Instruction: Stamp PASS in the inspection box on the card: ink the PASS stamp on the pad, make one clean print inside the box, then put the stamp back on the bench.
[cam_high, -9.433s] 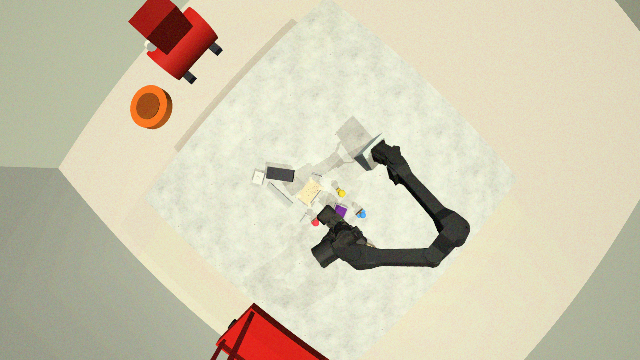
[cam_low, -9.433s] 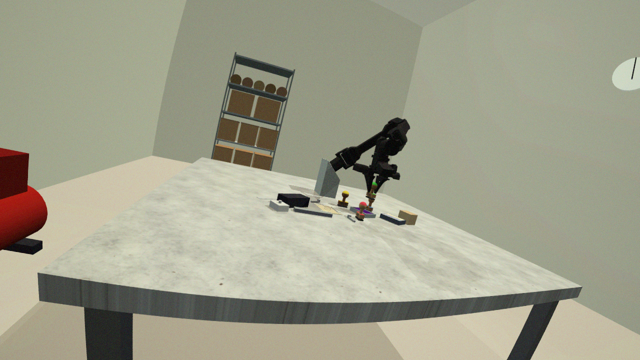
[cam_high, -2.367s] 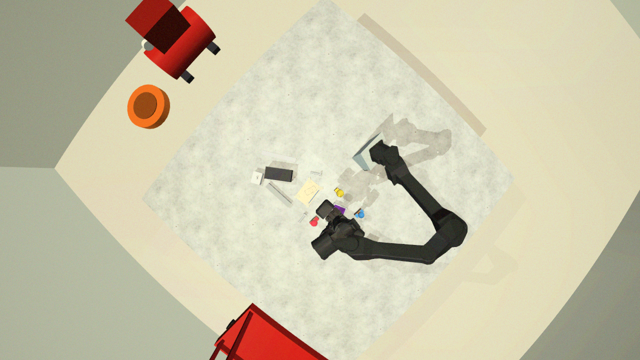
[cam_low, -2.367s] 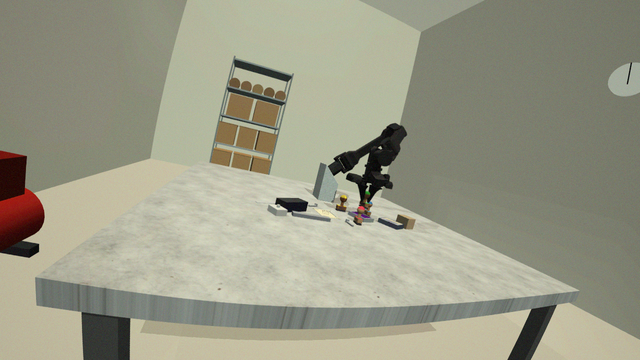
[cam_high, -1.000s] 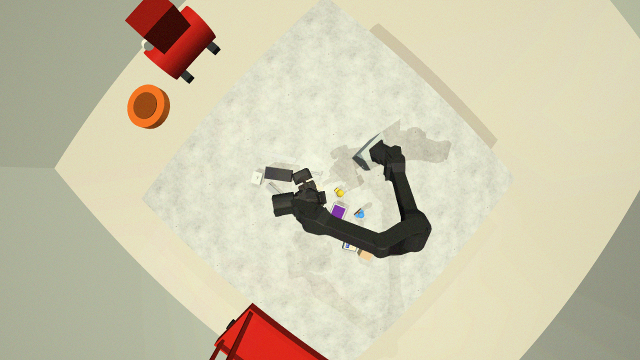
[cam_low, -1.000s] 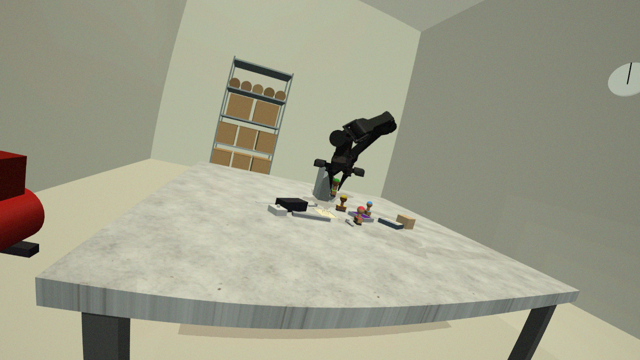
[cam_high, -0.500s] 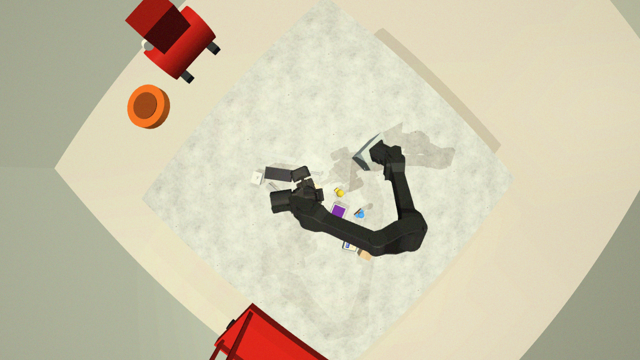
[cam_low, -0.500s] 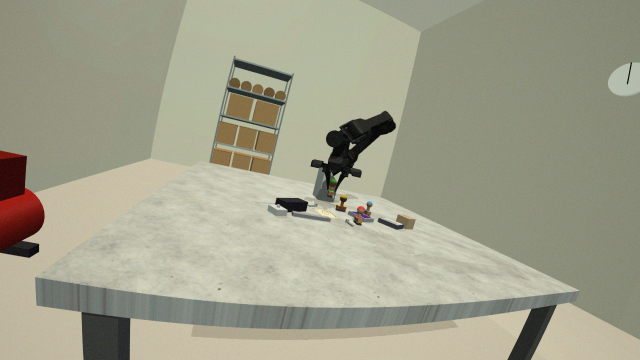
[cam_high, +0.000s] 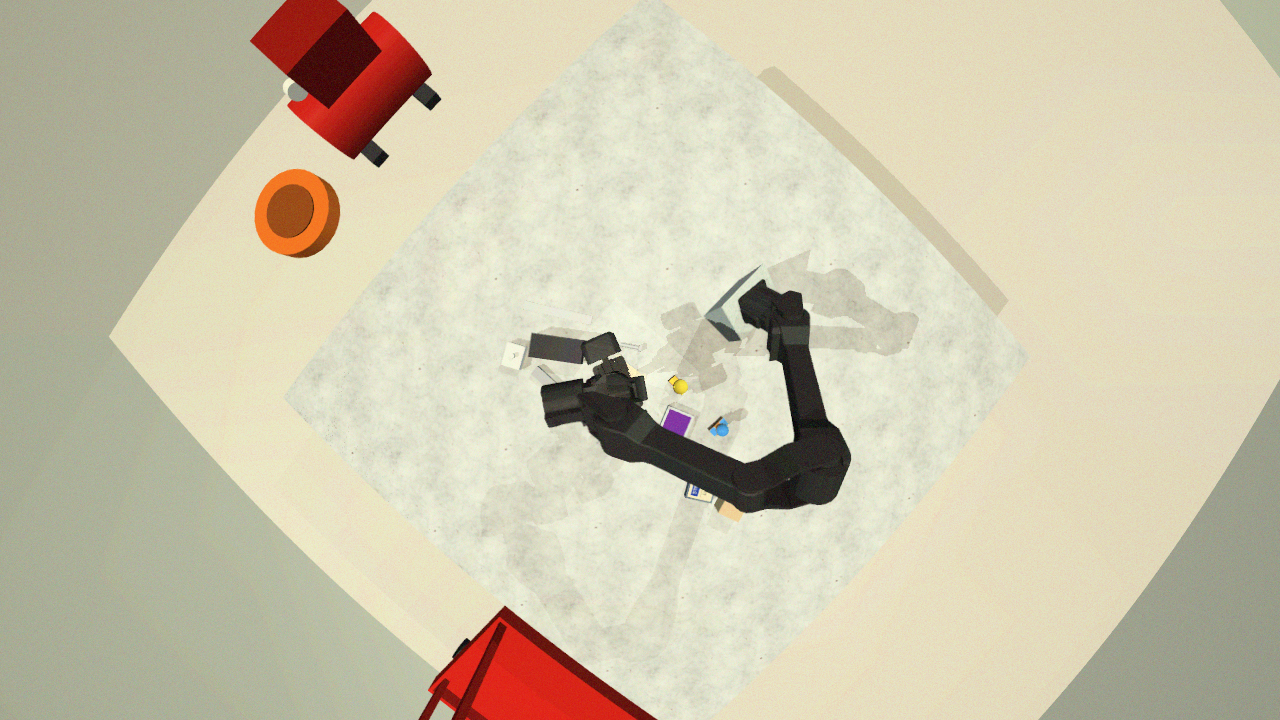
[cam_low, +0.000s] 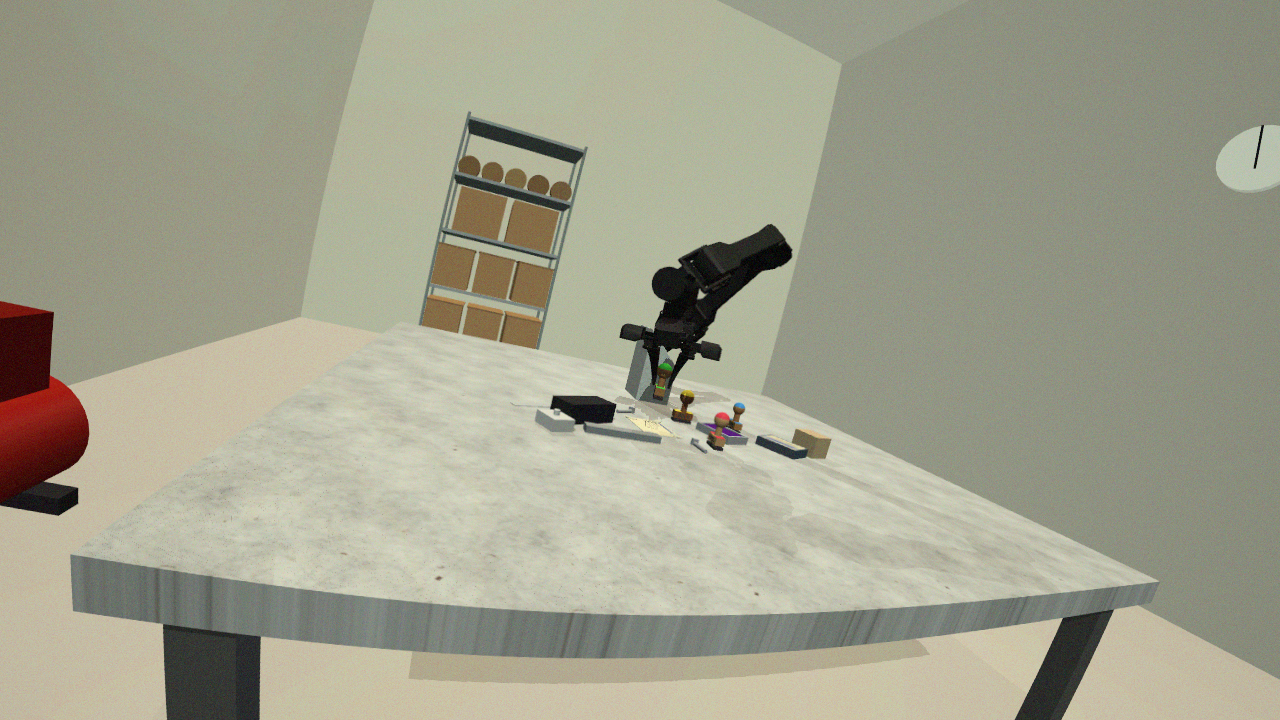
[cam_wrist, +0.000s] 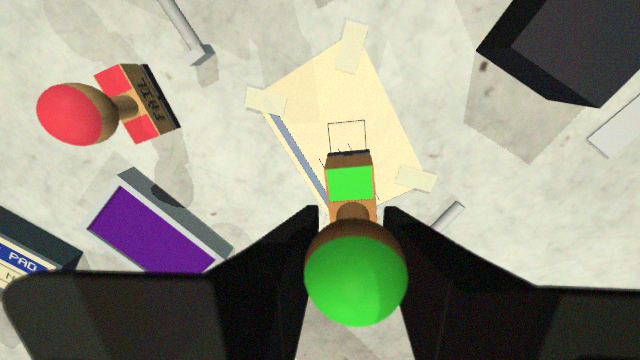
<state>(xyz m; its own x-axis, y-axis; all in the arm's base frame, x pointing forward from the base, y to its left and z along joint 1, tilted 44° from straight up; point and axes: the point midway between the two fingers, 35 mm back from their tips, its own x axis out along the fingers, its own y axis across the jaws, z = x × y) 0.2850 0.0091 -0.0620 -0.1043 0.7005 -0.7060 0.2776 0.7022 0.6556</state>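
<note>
The cream card is 10 mm ahead of my gripper tip and 80 mm below it. The rest, counted from my gripper tip: green-knobbed stamp (right at my gripper tip); then red-knobbed stamp (70 mm ahead, 110 mm to the left, 60 mm below); then yellow-knobbed stamp (90 mm behind, 80 mm to the left, 60 mm below).
</note>
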